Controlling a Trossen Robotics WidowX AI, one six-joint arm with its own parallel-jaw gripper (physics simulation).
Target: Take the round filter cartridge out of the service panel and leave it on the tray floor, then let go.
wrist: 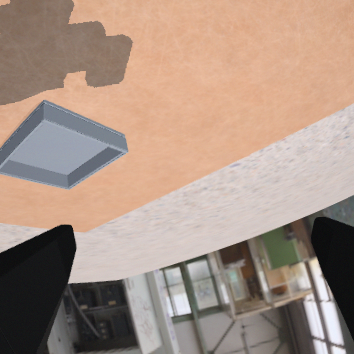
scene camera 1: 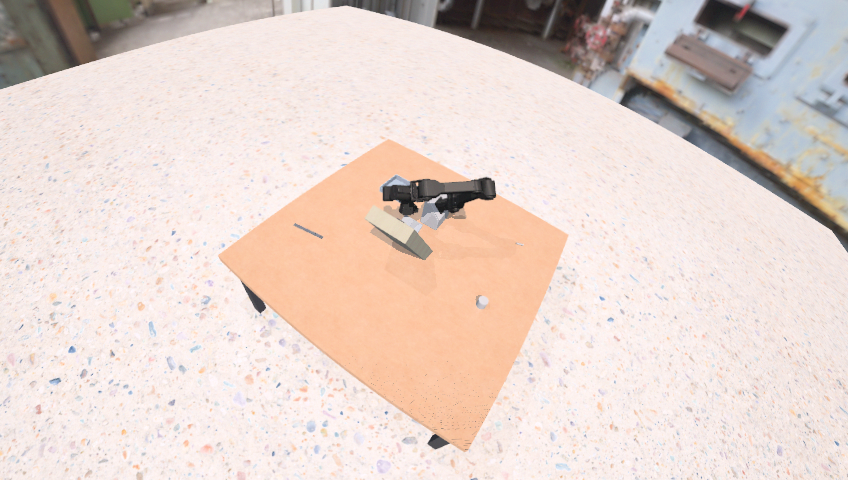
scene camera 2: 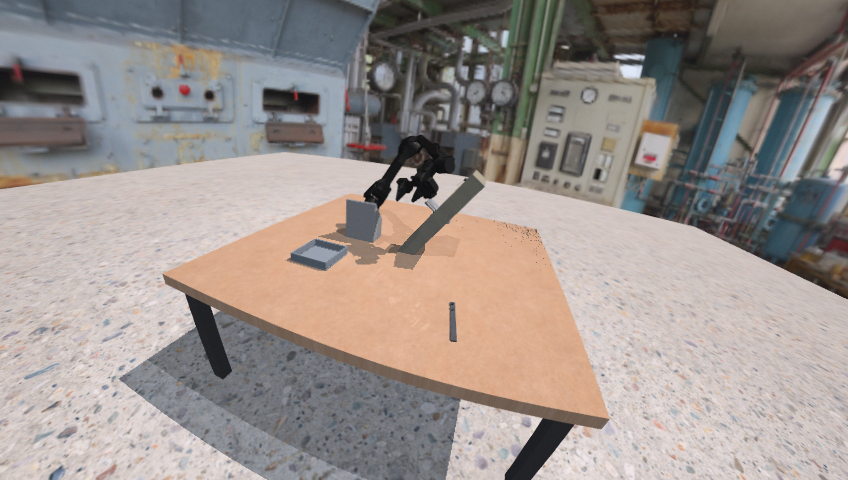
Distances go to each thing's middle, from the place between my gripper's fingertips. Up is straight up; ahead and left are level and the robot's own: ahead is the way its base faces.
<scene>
I see my gripper 270 mm past the shallow grey tray [scene camera 2: 321,254], 120 mm to the left of it and 230 mm above it.
</scene>
